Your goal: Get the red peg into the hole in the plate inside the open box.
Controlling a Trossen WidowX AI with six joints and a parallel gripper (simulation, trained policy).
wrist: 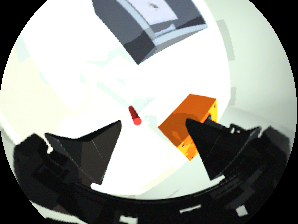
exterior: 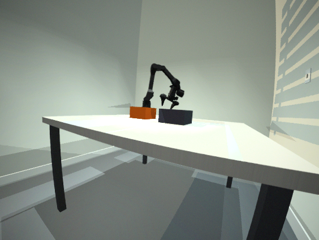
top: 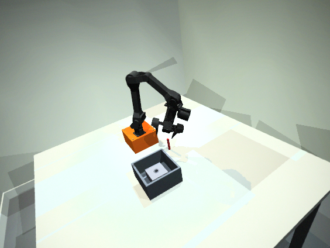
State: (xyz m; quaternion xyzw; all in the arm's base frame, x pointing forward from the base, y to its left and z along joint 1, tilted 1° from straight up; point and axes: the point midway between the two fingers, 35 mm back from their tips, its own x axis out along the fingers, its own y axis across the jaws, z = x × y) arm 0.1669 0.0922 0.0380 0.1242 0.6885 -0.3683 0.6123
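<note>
The red peg is 10 mm ahead of my gripper tip, 20 mm to the left of it and 60 mm below it. The rest, counted from my gripper tip: plate: 150 mm ahead, 170 mm to the right, 60 mm below; dark grey box: 150 mm ahead, 170 mm to the right, 80 mm below.
</note>
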